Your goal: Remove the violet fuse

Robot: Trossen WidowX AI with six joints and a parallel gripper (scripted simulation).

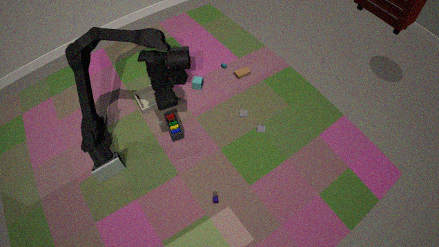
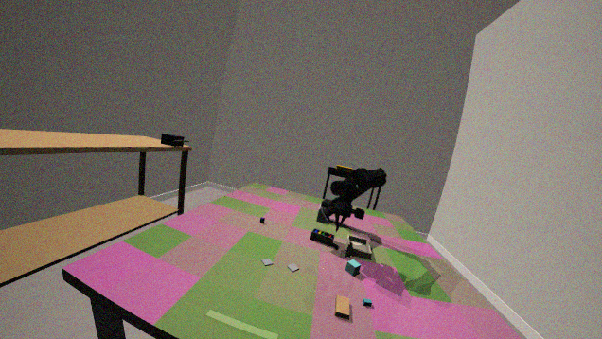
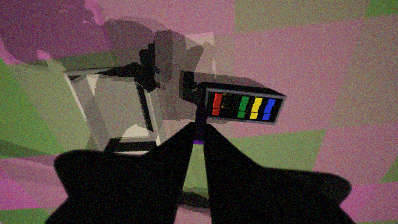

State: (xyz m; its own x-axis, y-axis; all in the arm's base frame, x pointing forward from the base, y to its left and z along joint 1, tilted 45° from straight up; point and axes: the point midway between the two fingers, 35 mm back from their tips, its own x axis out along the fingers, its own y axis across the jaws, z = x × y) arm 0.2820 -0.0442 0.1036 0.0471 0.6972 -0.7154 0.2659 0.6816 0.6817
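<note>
Now: gripper tip 120 mm to the right of the tray and 90 mm above it. The rest, counted from my gripper tip: red fuse 20 mm to the right, 70 mm below; then violet fuse 10 mm below; then green fuse 10 mm behind, 50 mm to the right, 70 mm below.
</note>
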